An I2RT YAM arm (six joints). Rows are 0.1 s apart.
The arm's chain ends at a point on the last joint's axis. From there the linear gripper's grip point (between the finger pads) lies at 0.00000 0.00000 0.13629 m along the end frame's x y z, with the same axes.
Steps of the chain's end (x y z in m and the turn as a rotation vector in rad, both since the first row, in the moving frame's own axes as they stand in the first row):
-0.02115 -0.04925 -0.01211 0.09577 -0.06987 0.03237
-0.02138 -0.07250 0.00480 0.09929 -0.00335 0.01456
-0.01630 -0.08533 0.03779 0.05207 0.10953 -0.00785
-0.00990 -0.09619 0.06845 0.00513 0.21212 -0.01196
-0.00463 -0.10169 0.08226 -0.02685 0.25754 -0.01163
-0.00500 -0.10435 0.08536 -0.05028 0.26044 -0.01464
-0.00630 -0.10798 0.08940 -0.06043 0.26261 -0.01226
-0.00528 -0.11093 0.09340 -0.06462 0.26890 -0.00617
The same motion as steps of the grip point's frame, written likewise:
-0.03044 -0.06242 -0.01307 0.09577 -0.06987 0.03237
-0.02174 -0.08601 0.00413 0.09929 -0.00335 0.01456
-0.00144 -0.09247 0.03679 0.05207 0.10953 -0.00785
0.01879 -0.09706 0.06539 0.00513 0.21212 -0.01196
0.03010 -0.09827 0.07772 -0.02685 0.25754 -0.01163
0.03013 -0.09784 0.08059 -0.05028 0.26044 -0.01464
0.02911 -0.10006 0.08448 -0.06043 0.26261 -0.01226
0.03093 -0.10235 0.08822 -0.06462 0.26890 -0.00617

